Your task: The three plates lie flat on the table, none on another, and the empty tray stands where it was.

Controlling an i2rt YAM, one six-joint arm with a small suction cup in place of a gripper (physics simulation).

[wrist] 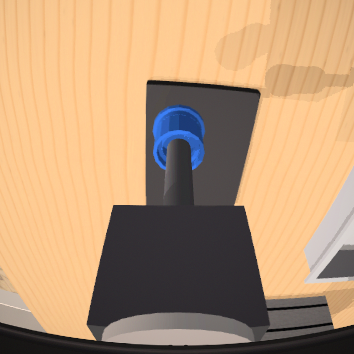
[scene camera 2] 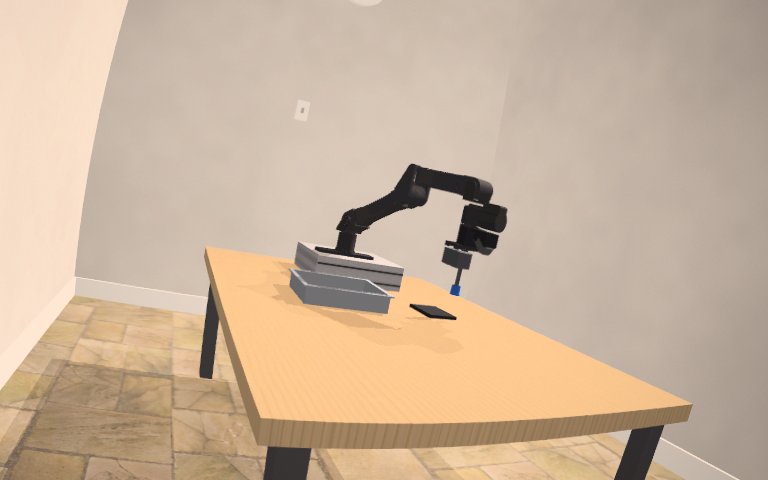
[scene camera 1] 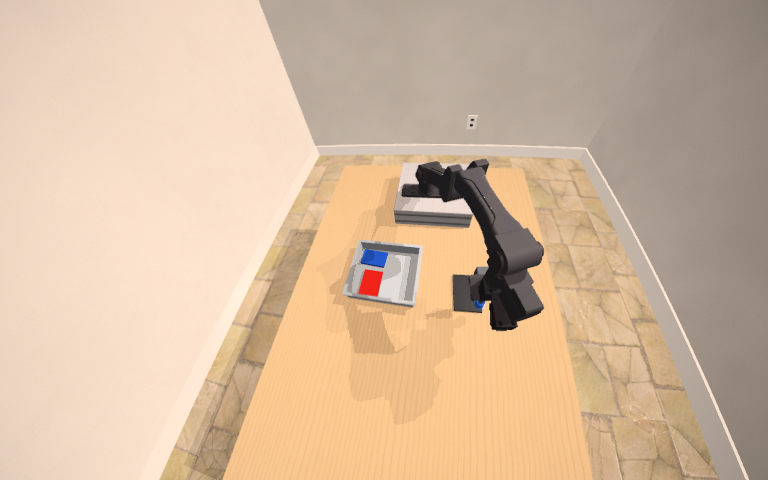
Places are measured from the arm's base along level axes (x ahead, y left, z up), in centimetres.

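Pixels of known places: hand, its tool point: (wrist: 178, 127) (scene camera 2: 454, 294) (scene camera 1: 478, 304); arm's base, origin of its link: (scene camera 2: 344, 254) (scene camera 1: 426, 191).
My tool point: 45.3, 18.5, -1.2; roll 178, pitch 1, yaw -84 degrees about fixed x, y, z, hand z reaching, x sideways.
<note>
Ahead of a thing's pixels: the offset from my tool point to its top centre, as dx, dy, dz. Level surfaces: height alone.
A black plate {-6.2, -2.1, -6.3} (scene camera 1: 462, 294) (scene camera 2: 433, 311) (wrist: 225, 130) lies flat on the table, to the right of the grey tray {-9.9, -30.6, -2.3} (scene camera 1: 417, 277) (scene camera 2: 345, 298) (wrist: 327, 237) in the scene views. A blue plate {-16.3, -36.1, -6.0} (scene camera 1: 374, 258) and a red plate {-6.0, -35.3, -6.1} (scene camera 1: 370, 283) lie flat inside the tray, side by side along its left part; the tray's wall hides them in scene camera 2. My gripper, a blue suction cup (scene camera 1: 479, 304) (scene camera 2: 455, 290) (wrist: 178, 122), is open and holds nothing. It hangs above the black plate, with a gap between cup and plate in scene camera 2.
A grey layered block (scene camera 1: 433, 219) (scene camera 2: 360, 275) (wrist: 300, 316) bears the arm's base behind the tray. The wooden table {dz -7.4} (scene camera 1: 481, 407) (scene camera 2: 430, 390) (wrist: 75, 125) reaches toward the cameras. Its right edge runs past the arm. Shadows of the arm fall near the tray.
</note>
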